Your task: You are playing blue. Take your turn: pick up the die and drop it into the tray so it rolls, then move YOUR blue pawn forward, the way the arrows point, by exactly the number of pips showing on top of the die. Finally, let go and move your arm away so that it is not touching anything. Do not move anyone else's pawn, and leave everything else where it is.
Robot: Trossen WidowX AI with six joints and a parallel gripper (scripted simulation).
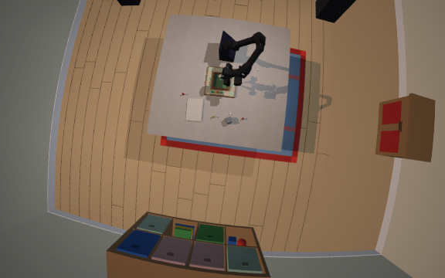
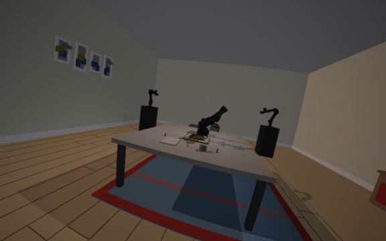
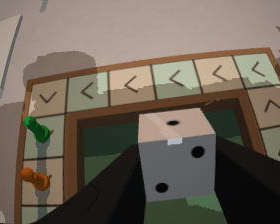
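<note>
Now: gripper tip right at the die. Round my gripper tip: white card 300 mm ahead, 210 mm to the right, 120 mm below; then blue pawn 110 mm to the left, 110 mm behind, 90 mm below; then green tray 110 mm below.
</note>
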